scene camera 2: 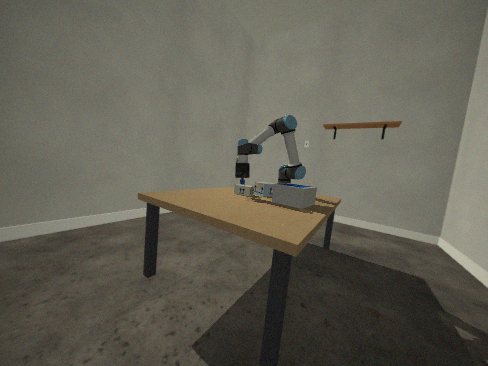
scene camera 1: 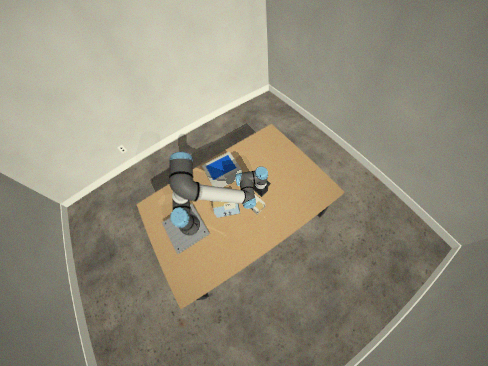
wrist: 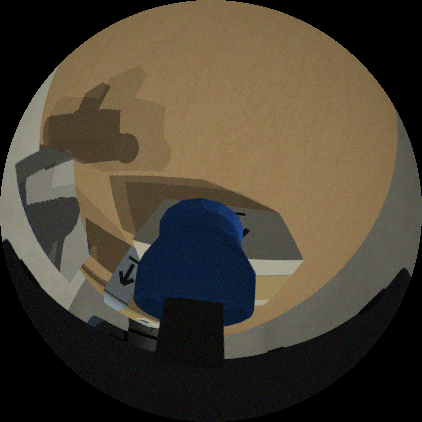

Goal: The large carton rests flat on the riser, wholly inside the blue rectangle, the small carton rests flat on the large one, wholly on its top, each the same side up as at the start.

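Observation:
The small carton (scene camera 2: 244, 190) (wrist: 271, 240) lies flat on the table (scene camera 1: 299, 184) (scene camera 2: 236, 214) (wrist: 255, 118). The arm's wrist mostly hides it in scene camera 1. My suction cup (scene camera 2: 242, 181) (wrist: 199, 236) hangs just above the small carton, apart from it and holding nothing. The large carton (scene camera 1: 226, 208) (scene camera 2: 264, 189) lies flat on the table between the small carton and the riser. The grey riser (scene camera 1: 218, 181) (scene camera 2: 293, 197) stands beside it, with the blue rectangle (scene camera 1: 220, 168) (scene camera 2: 296, 184) bare on its top.
The arm's base plate (scene camera 1: 185, 236) sits near the table's left end, and the forearm (scene camera 1: 220, 193) reaches over the large carton. A wall shelf (scene camera 2: 362, 125) hangs far behind the table.

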